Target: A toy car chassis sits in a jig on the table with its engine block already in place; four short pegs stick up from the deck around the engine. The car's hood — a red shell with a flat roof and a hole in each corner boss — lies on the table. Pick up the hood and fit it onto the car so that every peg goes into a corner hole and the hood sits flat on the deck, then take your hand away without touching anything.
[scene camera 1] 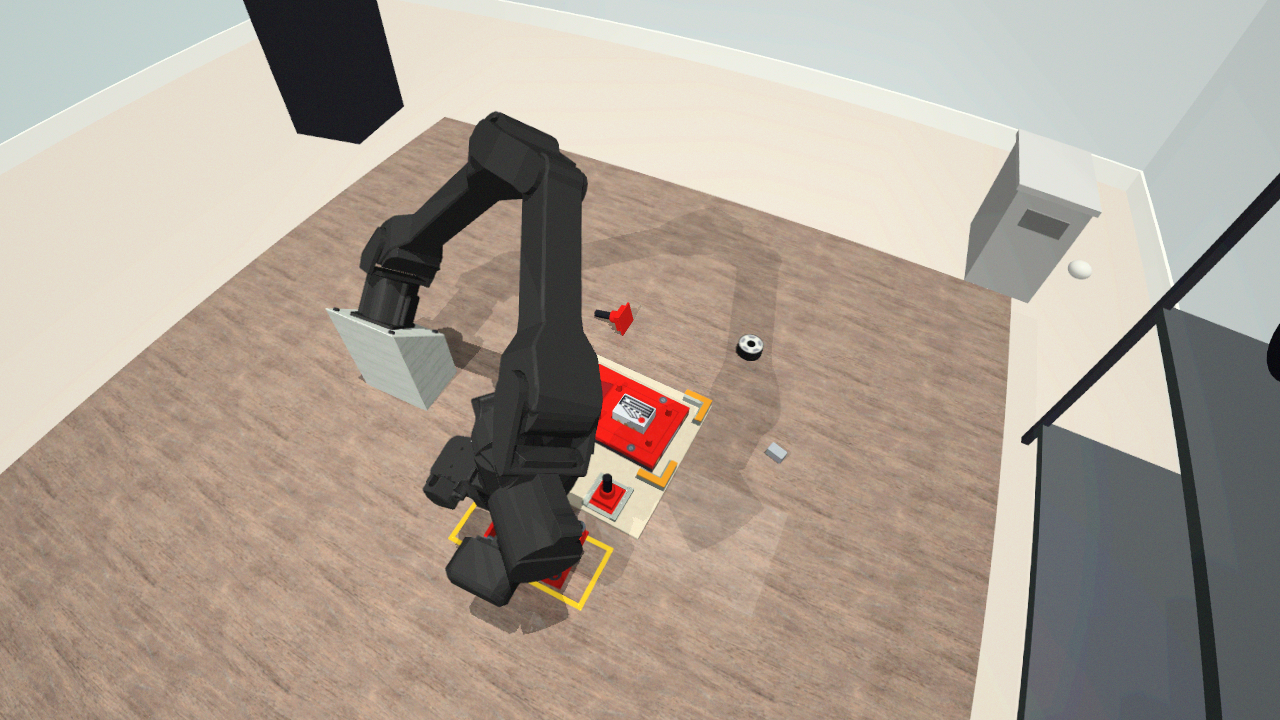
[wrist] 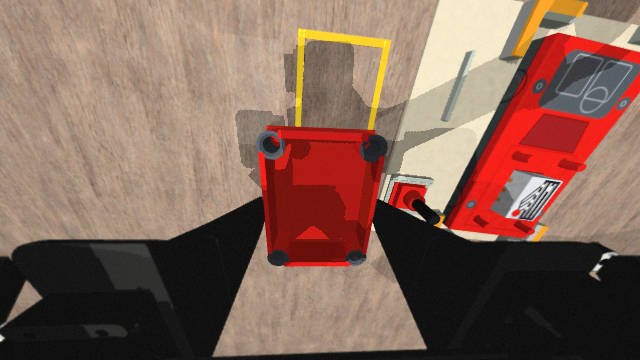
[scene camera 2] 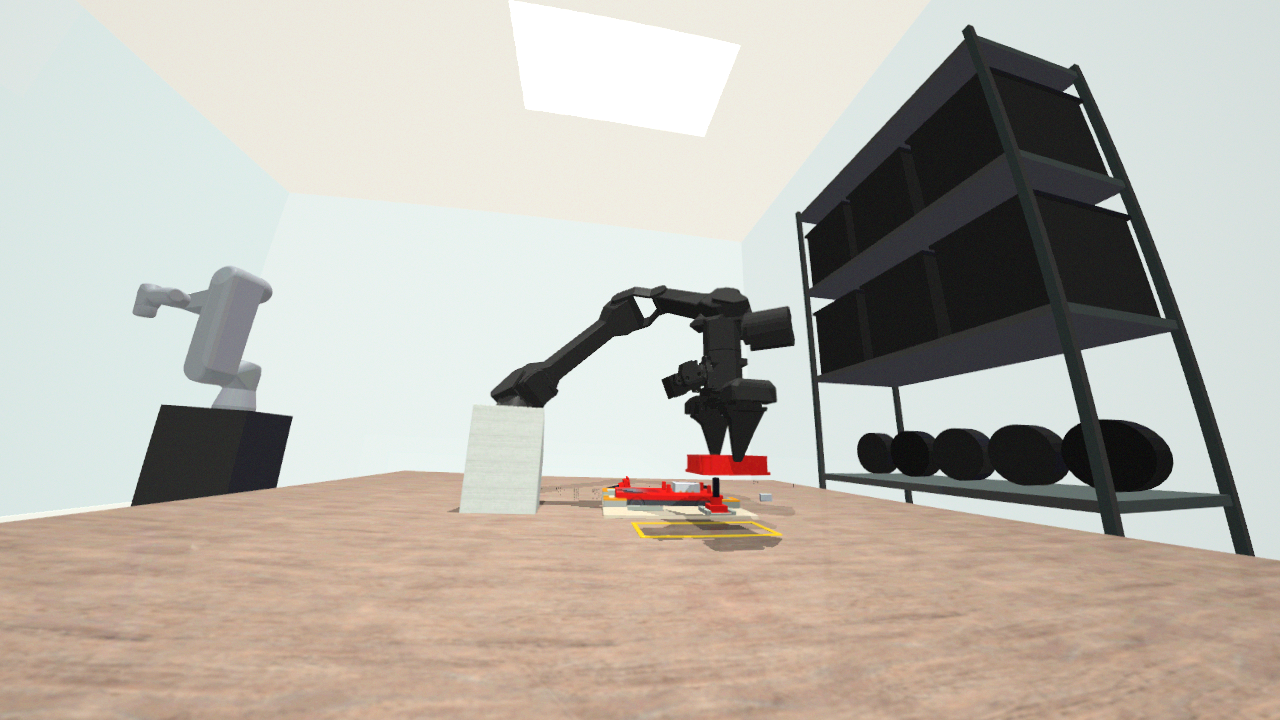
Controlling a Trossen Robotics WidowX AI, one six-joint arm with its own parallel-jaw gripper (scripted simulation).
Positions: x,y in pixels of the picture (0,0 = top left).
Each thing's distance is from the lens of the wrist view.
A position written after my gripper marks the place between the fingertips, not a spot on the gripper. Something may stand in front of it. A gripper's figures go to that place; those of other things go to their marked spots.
my gripper (wrist: 319,203): 12 cm
red hood (wrist: 319,185): 12 cm
grey engine block (wrist: 525,194): 28 cm
The marked spots on the grey engine block and the red hood are 22 cm apart.
